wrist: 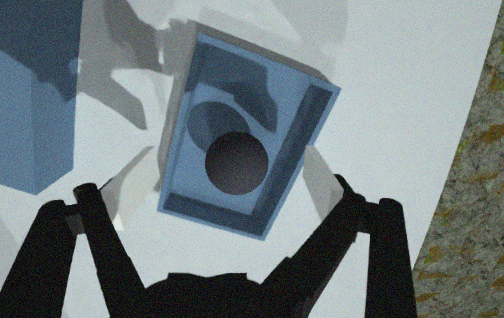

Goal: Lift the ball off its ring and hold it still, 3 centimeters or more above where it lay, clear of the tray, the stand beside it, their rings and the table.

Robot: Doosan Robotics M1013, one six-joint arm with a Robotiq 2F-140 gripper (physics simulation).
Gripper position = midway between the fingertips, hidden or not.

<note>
I see my gripper (230,161), a dark ball (236,163), a blue tray (228,88) and a blue stand (46,46).
</note>
